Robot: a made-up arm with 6 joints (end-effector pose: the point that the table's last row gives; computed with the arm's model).
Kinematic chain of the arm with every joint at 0, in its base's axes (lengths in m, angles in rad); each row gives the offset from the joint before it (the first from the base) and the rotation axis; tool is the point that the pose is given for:
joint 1: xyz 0 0 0.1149 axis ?
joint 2: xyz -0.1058 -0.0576 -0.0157 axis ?
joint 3: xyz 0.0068 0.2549 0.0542 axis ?
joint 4: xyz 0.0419 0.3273 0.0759 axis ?
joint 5: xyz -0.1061 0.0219 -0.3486 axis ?
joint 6: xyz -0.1 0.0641 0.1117 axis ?
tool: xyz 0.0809 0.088 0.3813
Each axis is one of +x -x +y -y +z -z.
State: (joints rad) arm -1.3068 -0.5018 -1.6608 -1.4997 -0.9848 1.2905
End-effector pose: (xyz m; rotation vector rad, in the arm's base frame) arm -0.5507 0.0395 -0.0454 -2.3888 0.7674 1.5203
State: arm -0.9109 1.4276 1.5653 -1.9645 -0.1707 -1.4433
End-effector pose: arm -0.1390 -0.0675 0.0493 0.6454 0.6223 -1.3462
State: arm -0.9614 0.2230 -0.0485 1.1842 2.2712 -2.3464
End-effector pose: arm -0.4204 -0.1301 -0.7695 -0.8795 -2.0617 1.8353
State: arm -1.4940 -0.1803 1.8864 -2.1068 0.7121 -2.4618
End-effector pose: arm 0.3630 0.0912 0.1060 -0.4699 0.5135 -1.7105
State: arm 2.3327 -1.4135 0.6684 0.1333 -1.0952 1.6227
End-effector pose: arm 0.4075 -0.6331 0.6646 0.5931 1.1503 0.2723
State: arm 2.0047 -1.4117 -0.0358 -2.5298 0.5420 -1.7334
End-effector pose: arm 0.2110 0.1155 0.6707 0.0030 1.0732 -0.0890
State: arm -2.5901 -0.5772 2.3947 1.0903 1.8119 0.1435
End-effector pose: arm -0.2669 0.0934 -0.4619 1.6179 -1.5419 -0.5931
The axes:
joint 1: +x
joint 2: -y
joint 3: +x
joint 4: -z
joint 5: +x
joint 6: -z

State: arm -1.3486 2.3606 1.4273 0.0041 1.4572 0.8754
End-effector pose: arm -0.0065 0.1010 -0.2061 0.0878 1.2766 1.3974
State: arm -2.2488 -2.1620 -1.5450 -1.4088 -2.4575 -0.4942
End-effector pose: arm -0.1348 0.5187 0.4241 0.4350 1.8681 2.4334
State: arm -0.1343 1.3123 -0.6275 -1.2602 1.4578 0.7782
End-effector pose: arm 0.1341 0.2463 0.4822 0.0451 -0.0217 0.1251
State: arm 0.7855 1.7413 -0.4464 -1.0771 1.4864 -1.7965
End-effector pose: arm -0.1842 -0.1965 0.3161 -0.4205 -1.6271 2.2462
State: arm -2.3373 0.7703 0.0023 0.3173 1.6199 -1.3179
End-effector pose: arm -0.3081 -0.3389 0.2264 -0.4976 0.4262 2.1077
